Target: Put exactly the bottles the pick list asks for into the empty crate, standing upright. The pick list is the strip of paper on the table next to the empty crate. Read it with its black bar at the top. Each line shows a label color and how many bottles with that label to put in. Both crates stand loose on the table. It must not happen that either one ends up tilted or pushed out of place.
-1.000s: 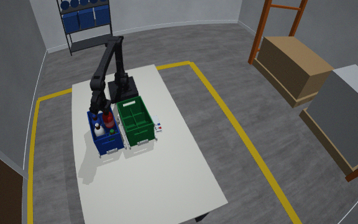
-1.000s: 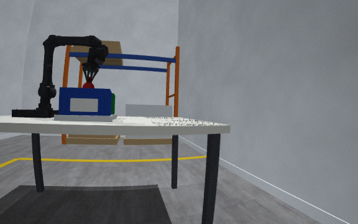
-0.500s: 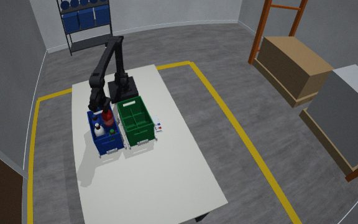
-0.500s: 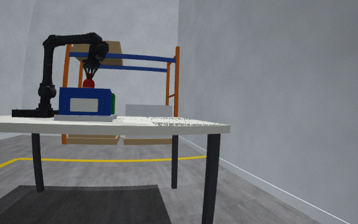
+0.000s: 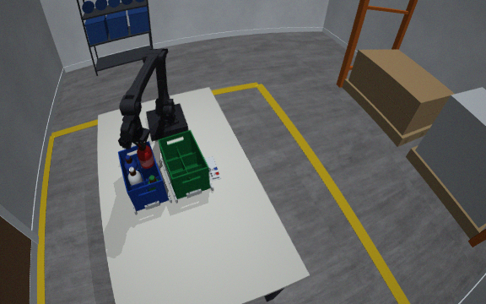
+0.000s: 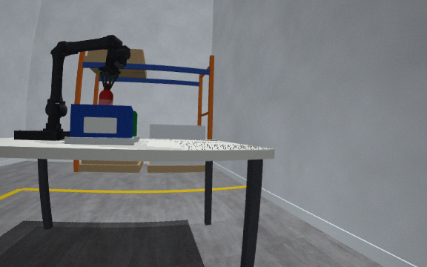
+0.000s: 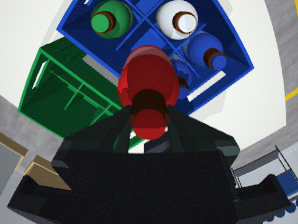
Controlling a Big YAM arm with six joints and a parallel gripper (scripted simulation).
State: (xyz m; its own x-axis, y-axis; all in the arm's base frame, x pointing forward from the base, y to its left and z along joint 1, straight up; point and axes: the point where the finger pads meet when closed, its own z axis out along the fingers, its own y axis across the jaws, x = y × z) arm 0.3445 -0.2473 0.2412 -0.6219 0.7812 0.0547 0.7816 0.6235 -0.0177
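Now: hand 6 cm above the red bottle. Round my hand: blue crate: 21 cm below, 5 cm to the right; then blue bottle: 20 cm below, 9 cm behind; then white bottle: 20 cm below, 9 cm to the right, 1 cm behind.
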